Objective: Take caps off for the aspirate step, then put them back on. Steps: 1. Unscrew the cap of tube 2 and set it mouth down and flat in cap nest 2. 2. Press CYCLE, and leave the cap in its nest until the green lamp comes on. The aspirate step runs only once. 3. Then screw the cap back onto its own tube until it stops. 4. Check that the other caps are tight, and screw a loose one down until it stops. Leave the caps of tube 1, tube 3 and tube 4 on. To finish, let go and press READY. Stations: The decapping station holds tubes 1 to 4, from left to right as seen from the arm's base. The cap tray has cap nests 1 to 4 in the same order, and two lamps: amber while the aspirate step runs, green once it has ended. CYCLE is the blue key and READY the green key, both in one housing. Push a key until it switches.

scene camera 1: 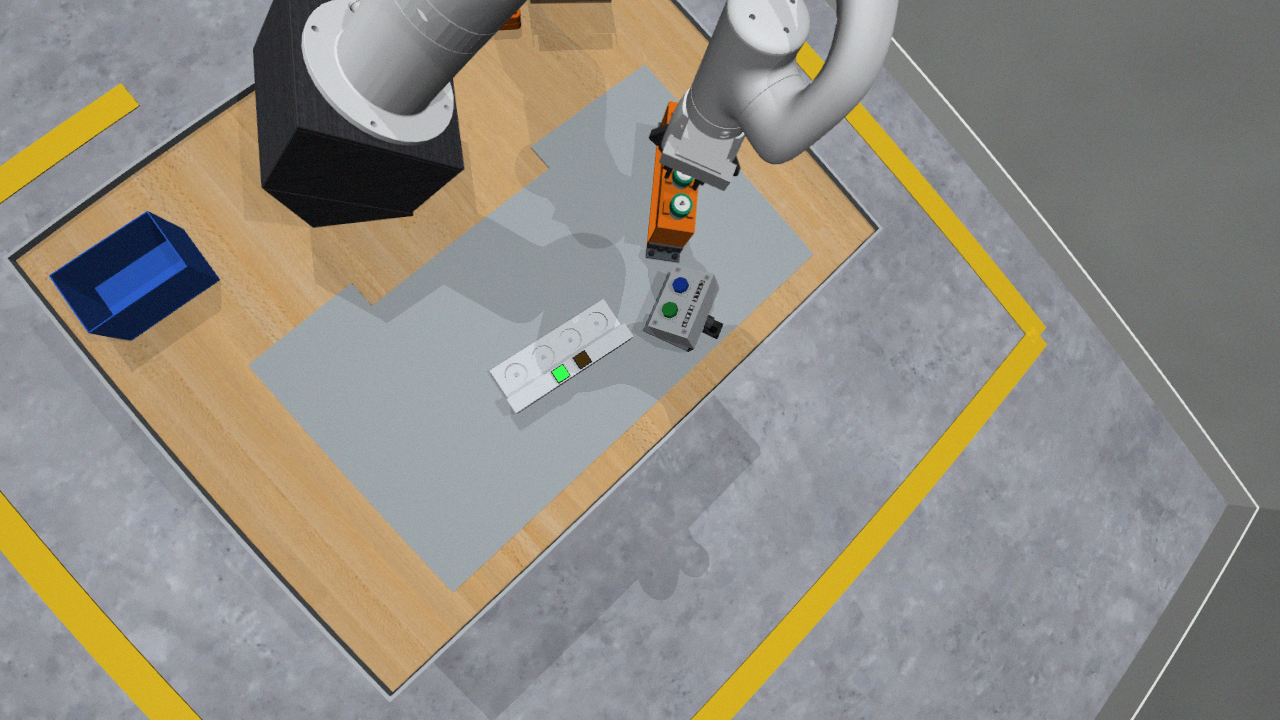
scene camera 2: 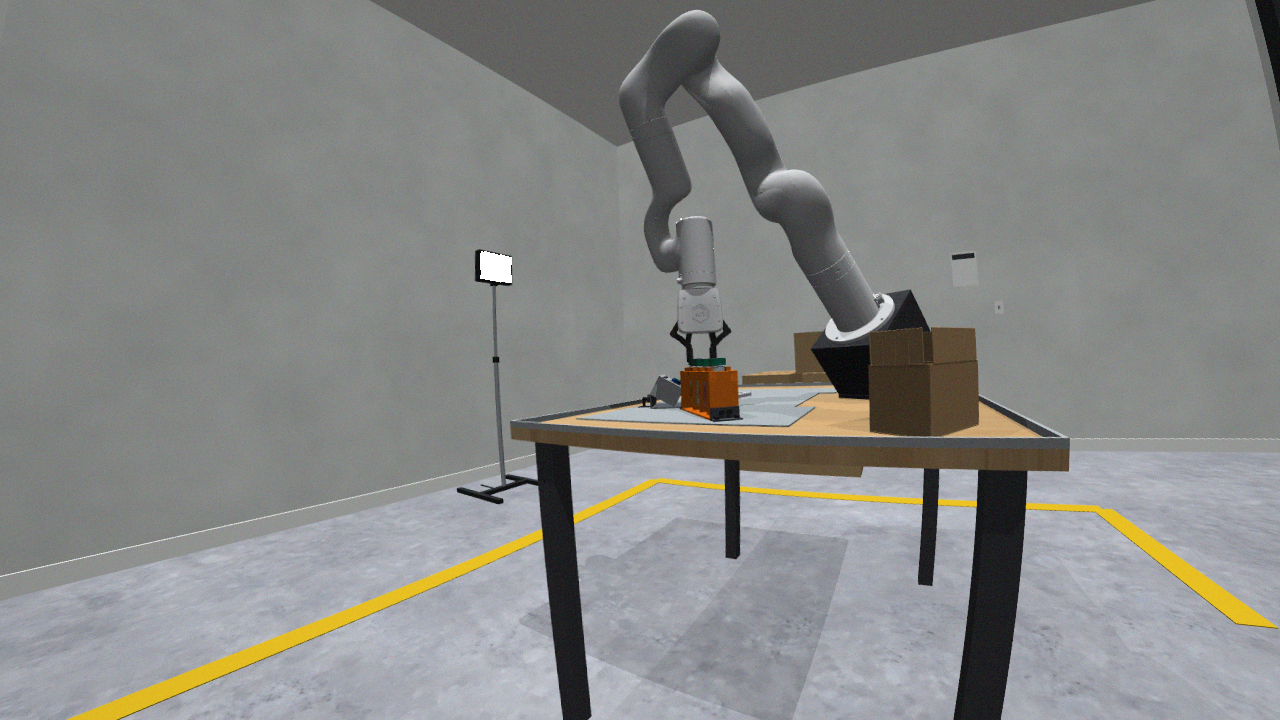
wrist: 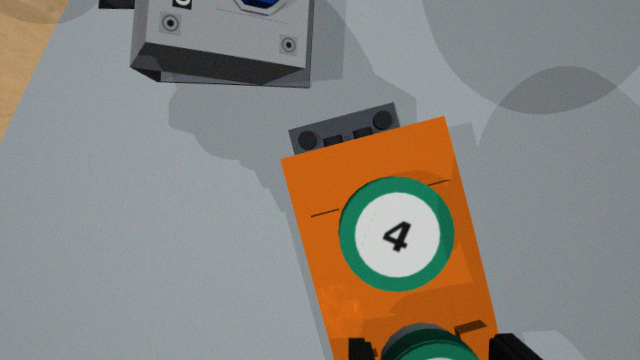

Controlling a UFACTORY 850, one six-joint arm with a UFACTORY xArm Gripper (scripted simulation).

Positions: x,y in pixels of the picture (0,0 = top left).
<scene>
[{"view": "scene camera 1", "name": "my gripper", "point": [682,176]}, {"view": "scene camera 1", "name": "blue bin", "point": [128,264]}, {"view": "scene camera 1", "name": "grey key housing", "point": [683,330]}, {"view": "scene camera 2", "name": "my gripper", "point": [701,364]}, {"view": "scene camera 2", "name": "cardboard box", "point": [923,384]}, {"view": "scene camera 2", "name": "grey key housing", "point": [665,389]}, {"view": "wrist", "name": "grey key housing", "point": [253,50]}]
</scene>
